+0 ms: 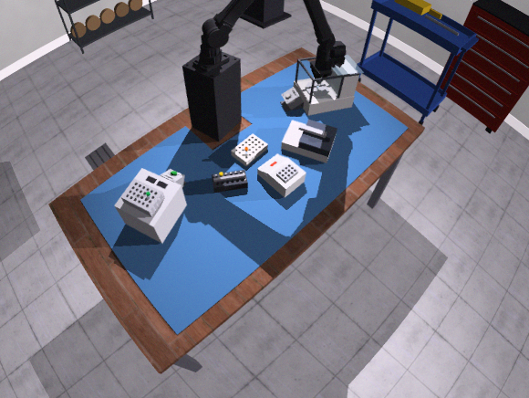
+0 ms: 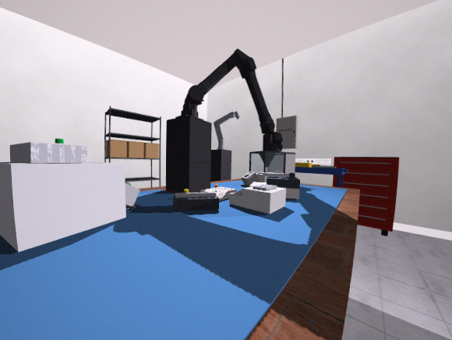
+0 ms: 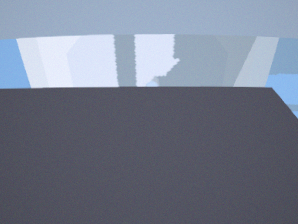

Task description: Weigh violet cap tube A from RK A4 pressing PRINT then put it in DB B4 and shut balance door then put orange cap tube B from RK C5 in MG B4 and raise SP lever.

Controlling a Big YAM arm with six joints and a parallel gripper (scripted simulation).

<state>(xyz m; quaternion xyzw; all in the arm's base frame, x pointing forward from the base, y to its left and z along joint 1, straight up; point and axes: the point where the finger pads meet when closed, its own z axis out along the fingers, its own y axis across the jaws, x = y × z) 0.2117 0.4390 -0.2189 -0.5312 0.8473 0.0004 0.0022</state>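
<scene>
The violet-capped tube lies 20 mm below my hand. Also, from my hand: tube rack RK 450 mm to the right, 110 mm below, 10 mm ahead; then print key 130 mm to the right, 70 mm behind, 60 mm below; then SP lever 240 mm to the right, 160 mm ahead, 40 mm below.
</scene>
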